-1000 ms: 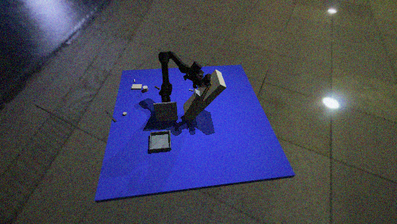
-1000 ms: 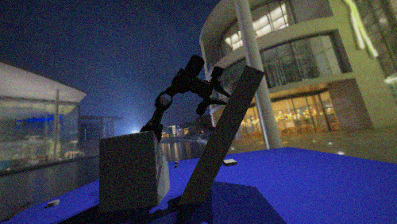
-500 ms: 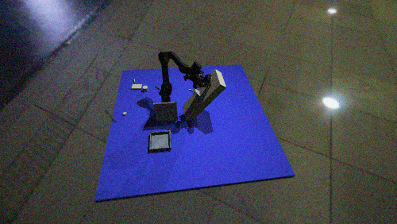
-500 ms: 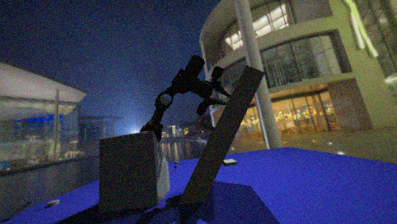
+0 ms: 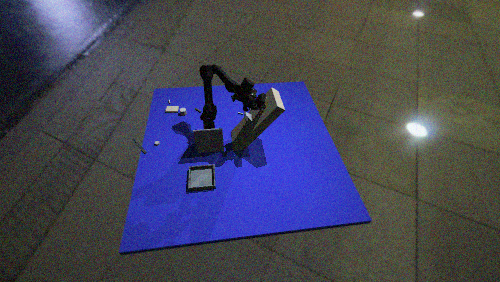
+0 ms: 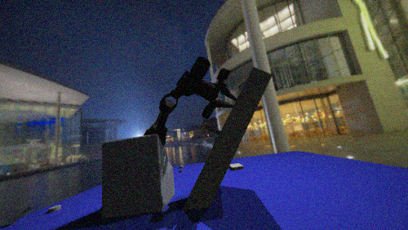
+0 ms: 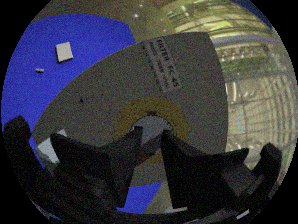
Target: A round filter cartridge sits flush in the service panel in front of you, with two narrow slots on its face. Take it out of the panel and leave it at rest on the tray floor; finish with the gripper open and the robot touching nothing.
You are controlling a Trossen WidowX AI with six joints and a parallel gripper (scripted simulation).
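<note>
My gripper tip is 10 mm short of the round filter cartridge and 10 mm above it. The rest, counted from my gripper tip: tray 430 mm behind, 270 mm below, 240 mm to the right.
</note>
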